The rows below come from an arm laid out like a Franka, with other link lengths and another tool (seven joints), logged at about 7 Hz.
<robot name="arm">
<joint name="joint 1" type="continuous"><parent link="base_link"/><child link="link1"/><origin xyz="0 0 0.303" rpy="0 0 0"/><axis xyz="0 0 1"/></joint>
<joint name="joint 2" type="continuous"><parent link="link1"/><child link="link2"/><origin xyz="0 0 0" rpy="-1.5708 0 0"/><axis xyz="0 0 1"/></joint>
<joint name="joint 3" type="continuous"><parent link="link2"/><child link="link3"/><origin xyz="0 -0.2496 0" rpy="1.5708 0 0"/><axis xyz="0 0 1"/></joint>
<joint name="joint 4" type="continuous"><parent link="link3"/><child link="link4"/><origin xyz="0.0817 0 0" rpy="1.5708 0 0"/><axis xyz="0 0 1"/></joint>
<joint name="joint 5" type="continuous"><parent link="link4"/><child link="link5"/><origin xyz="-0.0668 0.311 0" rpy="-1.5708 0 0"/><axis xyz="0 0 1"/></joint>
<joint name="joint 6" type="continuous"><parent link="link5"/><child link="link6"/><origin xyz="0 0 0" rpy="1.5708 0 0"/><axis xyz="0 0 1"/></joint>
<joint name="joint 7" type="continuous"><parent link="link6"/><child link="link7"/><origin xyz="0.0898 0 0" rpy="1.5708 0 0"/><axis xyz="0 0 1"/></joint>
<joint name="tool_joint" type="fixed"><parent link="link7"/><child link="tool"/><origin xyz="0.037 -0.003 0.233" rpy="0.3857 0 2.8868"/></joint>
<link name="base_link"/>
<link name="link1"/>
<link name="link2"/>
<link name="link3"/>
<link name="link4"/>
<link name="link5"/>
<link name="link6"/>
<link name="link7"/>
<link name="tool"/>
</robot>
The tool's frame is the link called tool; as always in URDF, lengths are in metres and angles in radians. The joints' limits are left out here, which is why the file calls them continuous.
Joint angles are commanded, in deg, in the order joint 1, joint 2, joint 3, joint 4, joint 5, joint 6, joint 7. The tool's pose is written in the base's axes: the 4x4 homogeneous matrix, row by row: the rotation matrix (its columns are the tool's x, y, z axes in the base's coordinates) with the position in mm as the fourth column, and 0 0 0 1 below. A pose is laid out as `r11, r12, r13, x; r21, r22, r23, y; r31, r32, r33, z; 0, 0, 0, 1`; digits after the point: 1 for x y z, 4 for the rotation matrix.
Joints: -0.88, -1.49, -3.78, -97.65, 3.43, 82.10, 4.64
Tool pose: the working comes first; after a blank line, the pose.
Where each joint sits with the arm in this pose, in the base's axes (m; each line is computed from the numbers above, not from the rounded line before):
joint 1: 0.0000 0.0000 0.3030
joint 2: 0.0000 0.0000 0.3030
joint 3: -0.0065 0.0001 0.5525
joint 4: 0.0749 -0.0065 0.5546
joint 5: 0.3902 -0.0323 0.5877
joint 6: 0.3902 -0.0323 0.5877
joint 7: 0.4771 -0.0386 0.5659
the tool: 0.4578 -0.0225 0.3313

-0.9681, -0.1644, -0.1891, 457.8; -0.1028, 0.9489, -0.2985, -22.5; 0.2285, -0.2695, -0.9355, 331.3; 0, 0, 0, 1
